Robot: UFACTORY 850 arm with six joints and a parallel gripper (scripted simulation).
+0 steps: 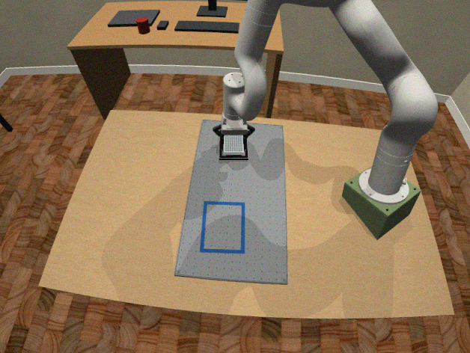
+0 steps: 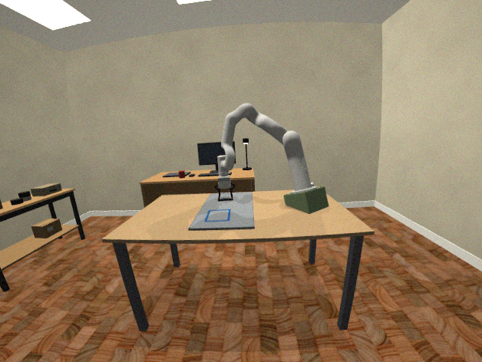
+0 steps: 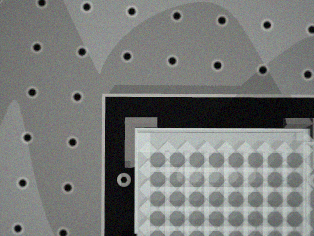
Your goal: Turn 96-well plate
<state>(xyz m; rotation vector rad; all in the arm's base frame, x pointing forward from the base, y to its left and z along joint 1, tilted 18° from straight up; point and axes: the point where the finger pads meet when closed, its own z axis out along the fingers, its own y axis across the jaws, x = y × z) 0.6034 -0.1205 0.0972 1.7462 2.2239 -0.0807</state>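
The 96-well plate lies 1 cm below my hand. Also, from my hand: plate nest: 2 cm below.
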